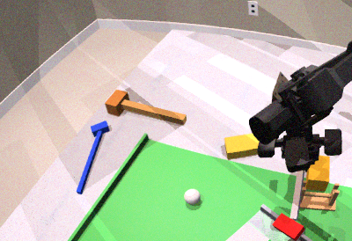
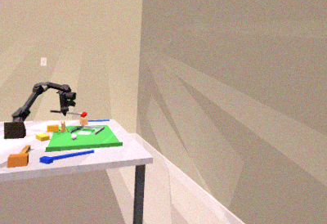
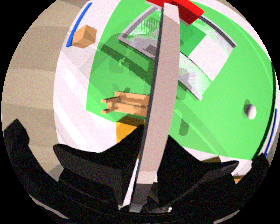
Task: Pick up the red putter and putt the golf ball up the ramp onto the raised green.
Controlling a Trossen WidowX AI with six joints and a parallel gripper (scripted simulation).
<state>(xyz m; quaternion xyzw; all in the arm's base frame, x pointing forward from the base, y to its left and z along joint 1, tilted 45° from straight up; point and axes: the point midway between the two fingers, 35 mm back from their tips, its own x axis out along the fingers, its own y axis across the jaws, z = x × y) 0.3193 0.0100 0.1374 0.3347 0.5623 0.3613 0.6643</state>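
Now: gripper tip 260 mm to the left of the white golf ball, 120 mm above it and 80 mm short of it. From my gripper tip the other things lie so: green mat 160 mm ahead, 140 mm below, 130 mm to the right; then wooden stand 110 mm below, 60 mm to the left, 20 mm behind; then orange block 120 mm below, 100 mm behind, 50 mm to the left.
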